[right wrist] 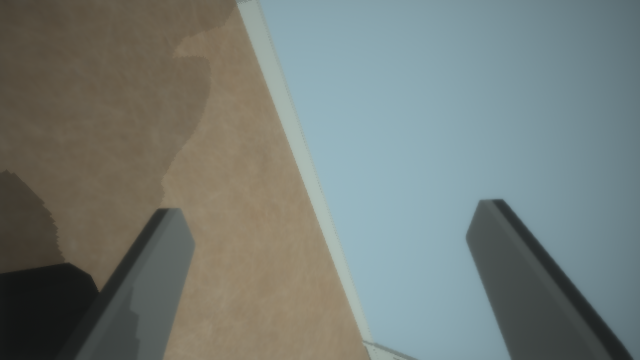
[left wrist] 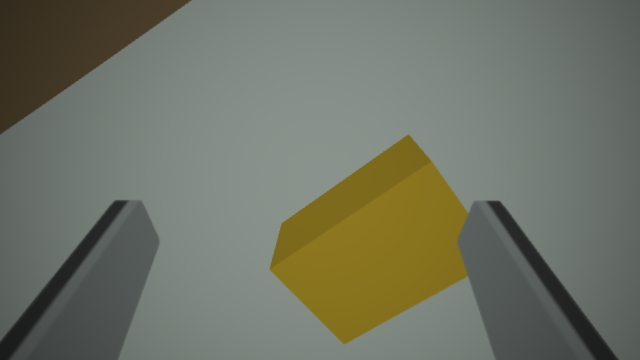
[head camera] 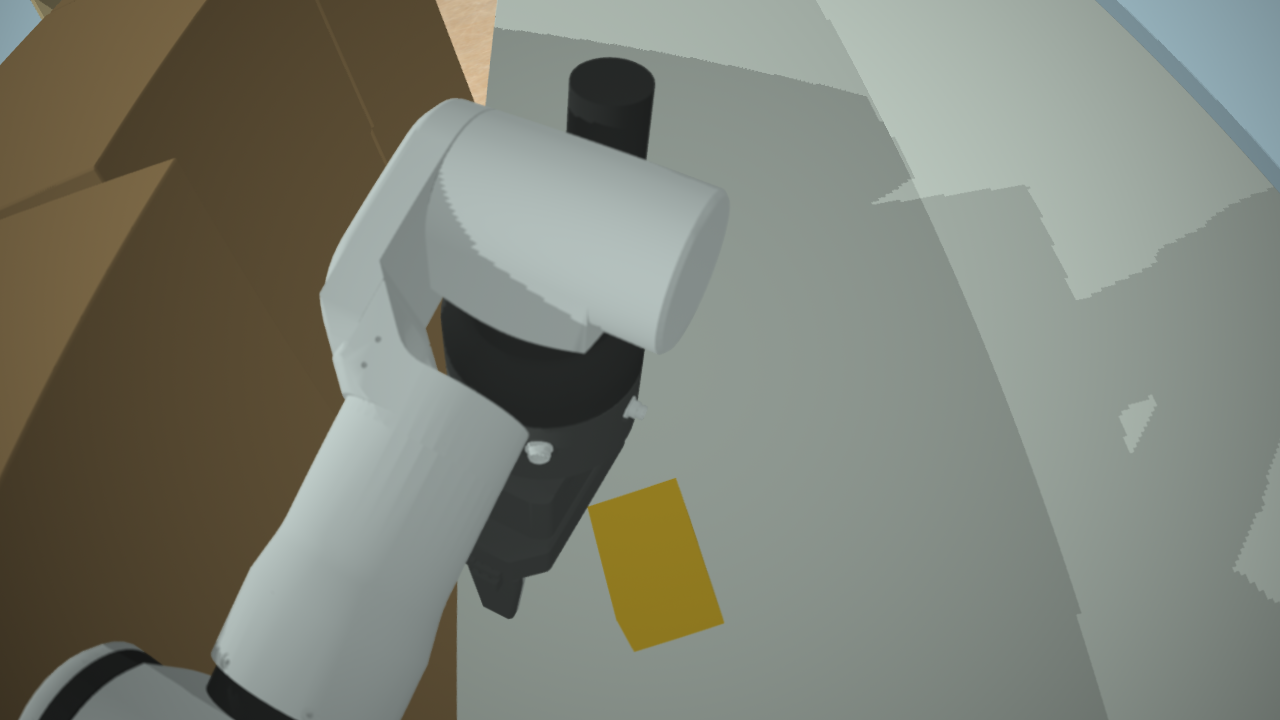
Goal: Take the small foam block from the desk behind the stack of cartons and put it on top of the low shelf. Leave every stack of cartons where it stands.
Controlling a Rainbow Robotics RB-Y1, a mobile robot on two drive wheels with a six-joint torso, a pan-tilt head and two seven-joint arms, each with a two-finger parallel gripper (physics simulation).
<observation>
The left gripper shows in the left wrist view (309, 220) and in the head camera view (543, 536); in the right wrist view it is out of frame. The right gripper shows in the right wrist view (329, 222); in the left wrist view it is out of frame, in the head camera view it is out of frame. A small yellow foam block shows in the left wrist view and in the head camera view; in the right wrist view it is out of frame. The same spot on the small yellow foam block: (left wrist: 384, 239) is (head camera: 628, 541).
</observation>
